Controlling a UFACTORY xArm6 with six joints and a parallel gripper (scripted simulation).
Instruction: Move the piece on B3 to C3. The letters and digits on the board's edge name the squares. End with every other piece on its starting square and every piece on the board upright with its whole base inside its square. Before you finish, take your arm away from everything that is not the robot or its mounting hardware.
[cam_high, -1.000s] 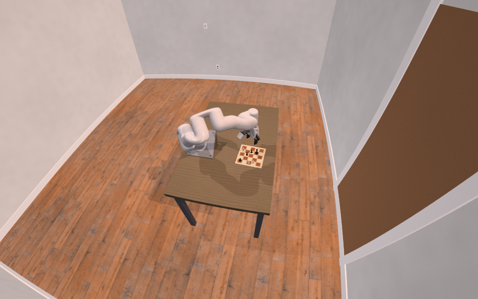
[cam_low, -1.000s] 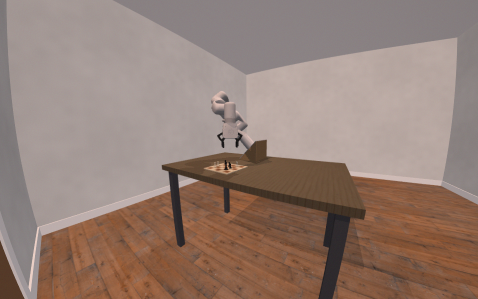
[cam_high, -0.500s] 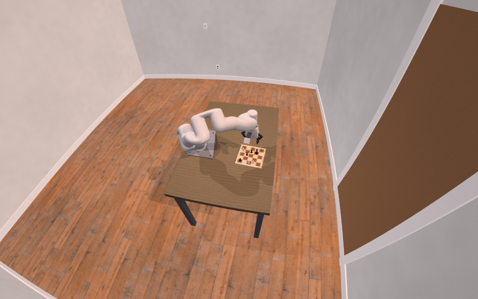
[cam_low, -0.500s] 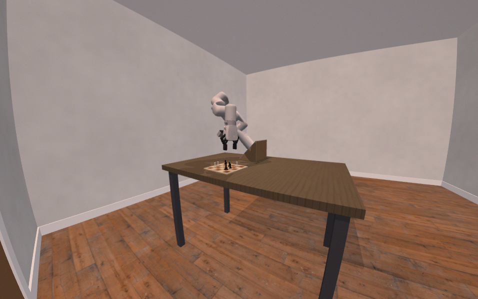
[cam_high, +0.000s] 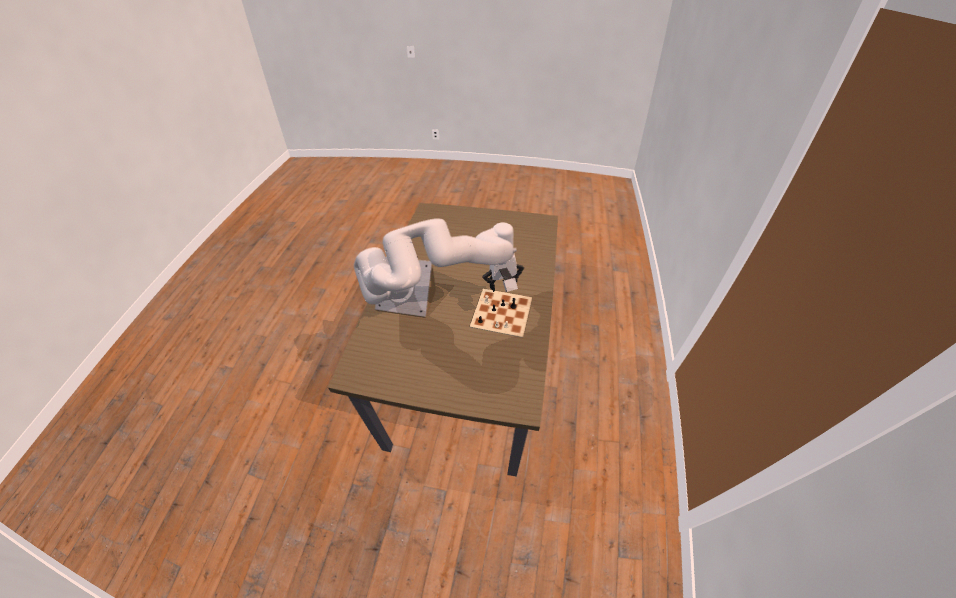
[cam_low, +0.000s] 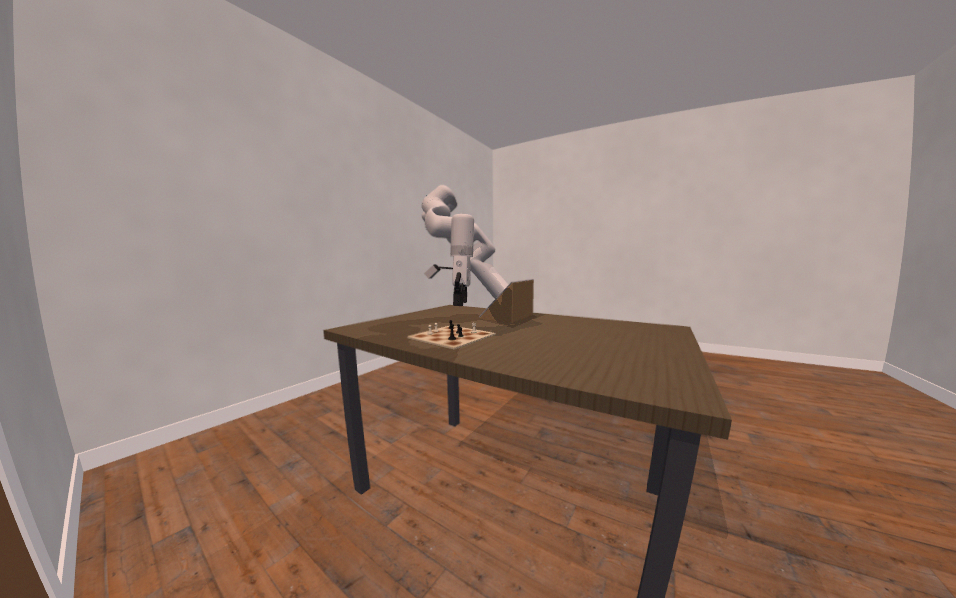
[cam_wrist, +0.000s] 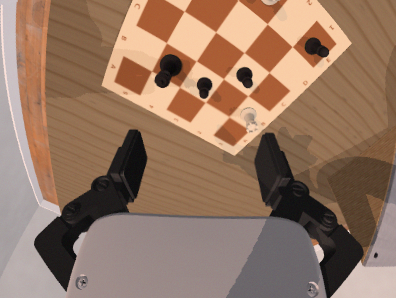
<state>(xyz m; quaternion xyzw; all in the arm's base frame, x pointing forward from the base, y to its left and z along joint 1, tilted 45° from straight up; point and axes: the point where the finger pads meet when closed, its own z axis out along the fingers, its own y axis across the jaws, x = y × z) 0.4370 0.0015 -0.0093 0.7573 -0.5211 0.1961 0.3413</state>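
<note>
Right now the tall black piece is 90 mm below my hand, 50 mm ahead of it and 10 mm to the right of it. Round my hand: chessboard 120 mm below, 40 mm to the right; then white piece 100 mm below, 70 mm behind, 10 mm to the left.
</note>
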